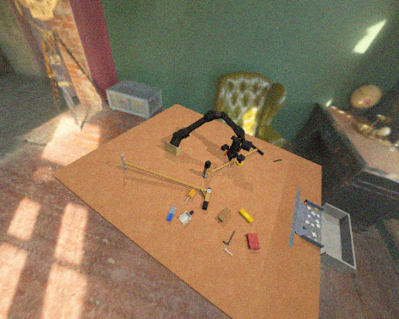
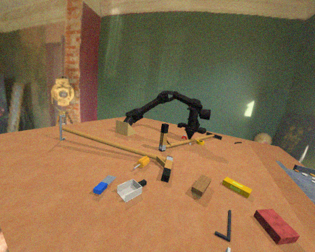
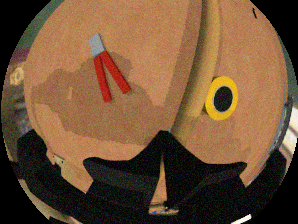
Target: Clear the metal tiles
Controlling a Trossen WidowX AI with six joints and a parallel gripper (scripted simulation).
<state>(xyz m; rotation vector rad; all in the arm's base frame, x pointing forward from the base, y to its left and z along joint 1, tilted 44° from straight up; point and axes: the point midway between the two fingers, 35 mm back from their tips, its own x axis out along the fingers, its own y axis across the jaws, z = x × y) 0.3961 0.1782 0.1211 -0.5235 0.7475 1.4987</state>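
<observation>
Right now my gripper tip is 5 cm below the long scraper, 2 cm to the right of it and 2 cm short of it. The rest, counted from my gripper tip: wooden block (42 cm to the right, 20 cm ahead); then yellow level (34 cm to the right, 30 cm ahead); then yellow tape roll (7 cm ahead, 4 cm to the left, 1 cm below).
</observation>
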